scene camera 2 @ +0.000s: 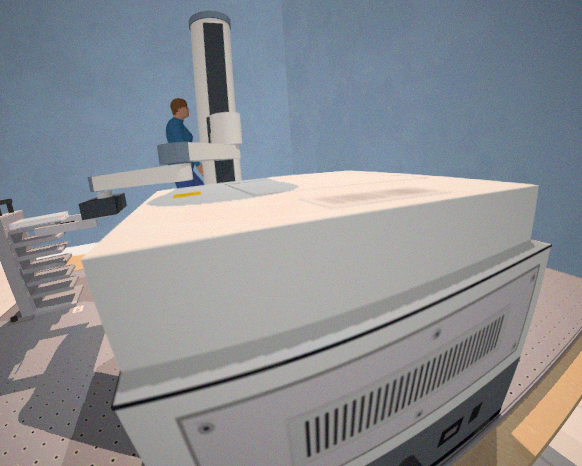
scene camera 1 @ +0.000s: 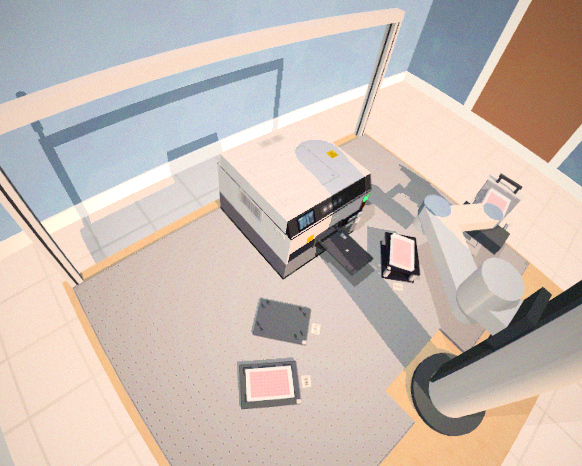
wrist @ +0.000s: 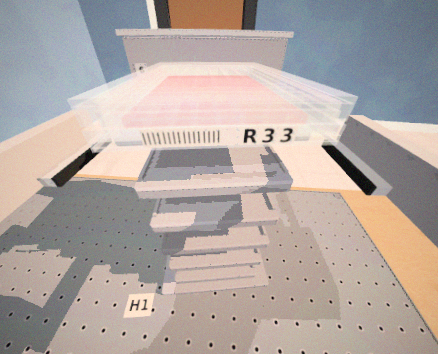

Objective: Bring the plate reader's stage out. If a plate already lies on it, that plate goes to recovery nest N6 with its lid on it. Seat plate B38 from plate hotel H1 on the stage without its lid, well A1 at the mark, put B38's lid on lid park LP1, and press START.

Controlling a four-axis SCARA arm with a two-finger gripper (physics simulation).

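Where they show: gripper, fingertip midpoint: (scene camera 2: 49,226) (wrist: 215,127); arm's base at its link origin: (scene camera 1: 447,393).
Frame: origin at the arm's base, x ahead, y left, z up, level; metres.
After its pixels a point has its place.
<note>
My gripper (wrist: 215,127) {x 0.289, y -0.541, z 0.226 m} is open, its fingers wide apart to the left and right of the near end of a lidded plate marked R33 (wrist: 210,102) {x 0.286, y -0.495, z 0.253 m} (scene camera 1: 496,199) {x 0.302, y -0.571, z 0.254 m} (scene camera 2: 42,220) {x 0.332, y -0.534, z 0.249 m}. This plate lies at the top of plate hotel H1 (wrist: 215,189) {x 0.287, y -0.515, z 0.199 m} (scene camera 1: 509,192) {x 0.284, y -0.626, z 0.277 m} (scene camera 2: 16,275) {x 0.373, y -0.616, z 0.130 m}, and no finger visibly presses on it. The plate reader (scene camera 1: 295,185) {x 0.732, y 0.040, z 0.297 m} (scene camera 2: 310,250) {x 0.971, y -0.109, z 0.283 m} has its dark stage (scene camera 1: 356,257) {x 0.491, y -0.031, z 0.142 m} out at the front; no plate shows on it. A B38 label cannot be read on any plate. The nest and park labels in scene camera 1 are too small to read.
A pink plate (scene camera 1: 402,250) {x 0.420, y -0.218, z 0.097 m} lies on a black holder right of the stage. Another pink plate (scene camera 1: 270,383) {x 0.380, y 0.397, z 0.041 m} lies in a dark nest (scene camera 1: 243,395) {x 0.403, y 0.472, z 0.025 m} at the front. A bare dark nest (scene camera 1: 281,321) {x 0.505, y 0.250, z 0.023 m} stands behind it. The arm's column (scene camera 1: 505,372) {x 0.029, y 0.069, z 0.361 m} (scene camera 2: 215,75) {x 0.077, y -0.004, z 0.654 m} stands at the right in scene camera 1.
</note>
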